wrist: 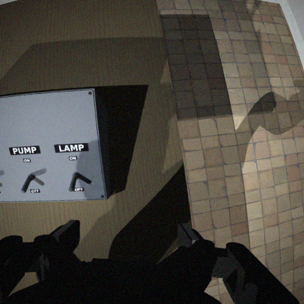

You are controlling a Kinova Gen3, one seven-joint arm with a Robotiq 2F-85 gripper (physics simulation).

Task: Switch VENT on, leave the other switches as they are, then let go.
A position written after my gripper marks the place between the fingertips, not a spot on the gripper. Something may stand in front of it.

Note:
I see my gripper (128, 232) and a grey switch panel (60, 133).

